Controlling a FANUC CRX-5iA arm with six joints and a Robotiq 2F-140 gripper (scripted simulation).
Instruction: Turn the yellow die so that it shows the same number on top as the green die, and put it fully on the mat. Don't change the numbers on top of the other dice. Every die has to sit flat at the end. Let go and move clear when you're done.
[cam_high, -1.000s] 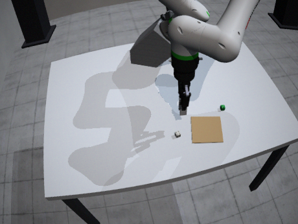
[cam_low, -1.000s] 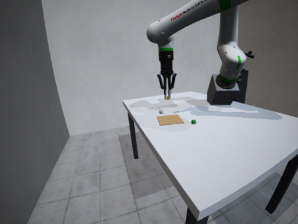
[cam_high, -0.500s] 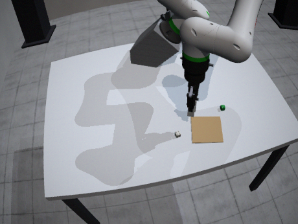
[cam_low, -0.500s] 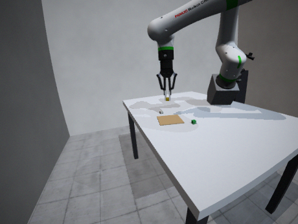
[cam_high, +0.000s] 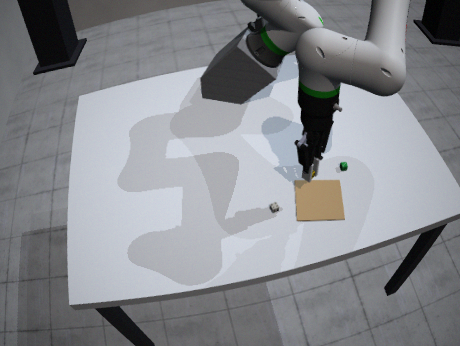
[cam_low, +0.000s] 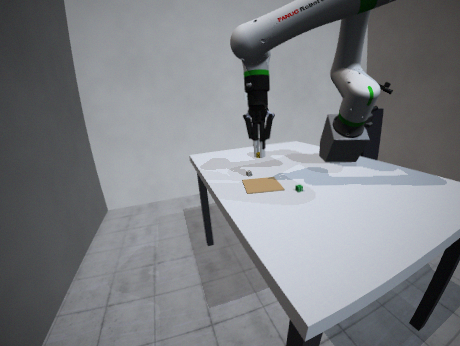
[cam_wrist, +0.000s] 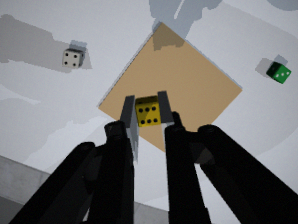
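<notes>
Now: hand 140 mm above the tan mat, 40 mm to the right of it and 10 mm short of it. Round my hand: yellow die (20 mm below); white die (130 mm below, 90 mm to the right, 20 mm ahead); green die (140 mm to the left, 130 mm below, 100 mm behind).
</notes>
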